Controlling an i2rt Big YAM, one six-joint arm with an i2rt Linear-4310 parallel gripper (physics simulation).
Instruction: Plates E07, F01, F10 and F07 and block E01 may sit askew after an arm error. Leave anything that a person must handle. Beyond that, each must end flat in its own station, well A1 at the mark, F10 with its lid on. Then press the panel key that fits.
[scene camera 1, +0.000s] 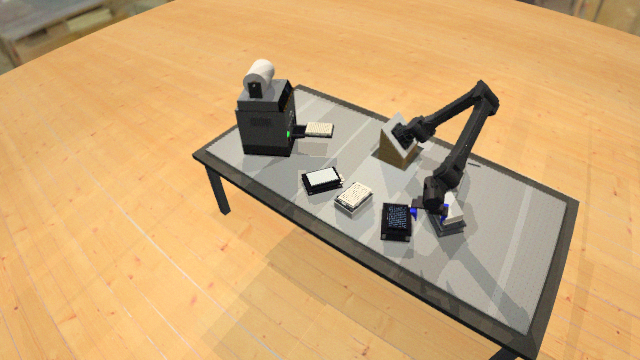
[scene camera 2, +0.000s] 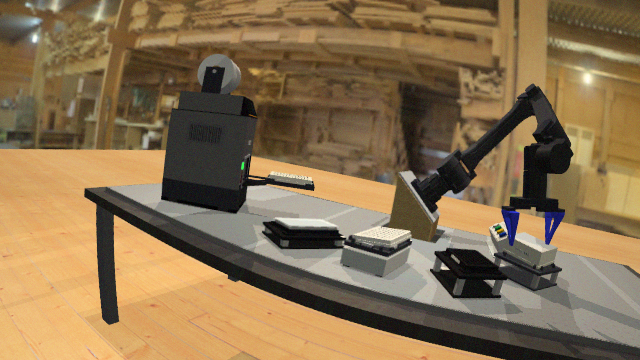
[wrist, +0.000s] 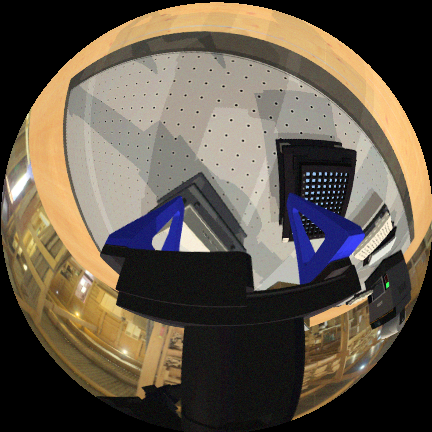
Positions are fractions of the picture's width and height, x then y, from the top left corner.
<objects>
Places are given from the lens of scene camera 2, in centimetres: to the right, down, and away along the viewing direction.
my gripper (scene camera 2: 0.83, 0.68): 44, 14, 66
white well plate with pink wells (scene camera 2: 0.61, 0.66): 14, 11, 76
</objects>
